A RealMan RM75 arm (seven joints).
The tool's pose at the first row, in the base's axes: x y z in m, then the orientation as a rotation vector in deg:
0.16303, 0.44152, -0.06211, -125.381, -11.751, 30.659
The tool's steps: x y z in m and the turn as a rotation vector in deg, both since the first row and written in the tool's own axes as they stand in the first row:
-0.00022, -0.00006, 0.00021, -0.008, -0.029, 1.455
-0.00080, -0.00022, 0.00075, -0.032, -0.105, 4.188
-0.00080, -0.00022, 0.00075, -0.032, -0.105, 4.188
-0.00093, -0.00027, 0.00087, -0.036, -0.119, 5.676
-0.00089, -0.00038, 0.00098, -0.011, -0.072, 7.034
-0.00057, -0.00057, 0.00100, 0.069, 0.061, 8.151
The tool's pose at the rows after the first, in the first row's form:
0.16274, 0.44163, -0.06211, -125.679, -10.189, 31.502
0.16199, 0.44193, -0.06210, -126.202, -7.254, 33.106
0.16199, 0.44193, -0.06210, -126.202, -7.254, 33.106
0.16182, 0.44200, -0.06209, -126.461, -5.631, 33.945
0.16181, 0.44216, -0.06208, -126.668, -4.105, 34.643
0.16210, 0.44240, -0.06204, -126.791, -2.779, 35.108

